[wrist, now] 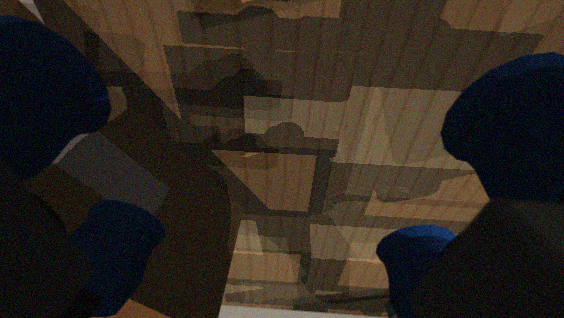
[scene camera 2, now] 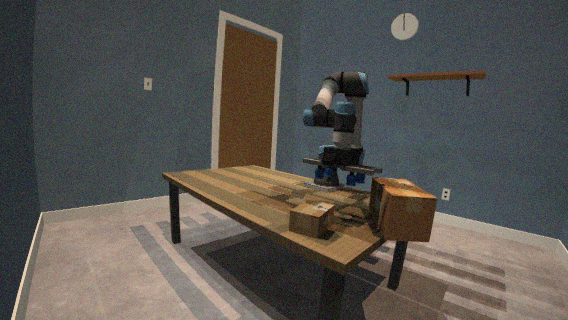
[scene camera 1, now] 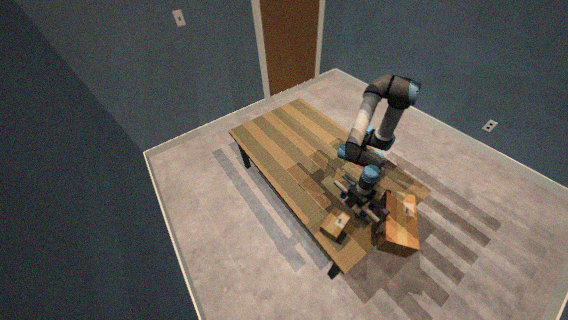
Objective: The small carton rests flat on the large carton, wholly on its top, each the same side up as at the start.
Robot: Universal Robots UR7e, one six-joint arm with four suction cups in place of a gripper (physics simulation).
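Seen in the pictures: hand, tool point: (wrist: 272, 184) (scene camera 2: 339, 179); arm's base, link origin: (scene camera 2: 326, 183).
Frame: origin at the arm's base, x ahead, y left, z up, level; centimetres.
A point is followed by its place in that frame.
Observation:
The small carton (scene camera 1: 334, 224) {x 56.7, y 32.4, z 4.9 cm} (scene camera 2: 306, 220) {x 62.1, y 34.4, z 2.8 cm} rests flat on the table near its long edge, apart from the large carton, its label facing up. The large carton (scene camera 1: 400, 231) {x 36.5, y 56.7, z 12.8 cm} (scene camera 2: 411, 216) {x 41.6, y 61.0, z 6.2 cm} stands upright at the table's right end, its label facing up and its top higher than the small one. My gripper (scene camera 1: 358, 204) {x 40.8, y 32.3, z 13.0 cm} (scene camera 2: 340, 176) {x 40.8, y 32.3, z 13.0 cm} (wrist: 275, 177) {x 40.8, y 32.3, z 13.0 cm} is open: its four blue cups hold nothing. It hangs over the table beside the large carton, on the robot's side of the small carton. In the wrist view a dark brown surface with a grey patch at left looks like the shaded large carton.
The wooden table (scene camera 1: 272, 135) {x 39.3, y -56.0, z -2.4 cm} (scene camera 2: 215, 187) {x 54.1, y -34.4, z -2.4 cm} bears both cartons. The arm (scene camera 1: 361, 120) {x 25.6, y 11.6, z 48.9 cm} (scene camera 2: 356, 120) {x 29.4, y 31.6, z 36.2 cm} reaches from its base at the table's far side. The large carton's outer side is at or past the table's right edge. A wall shelf (scene camera 2: 440, 76) hangs behind.

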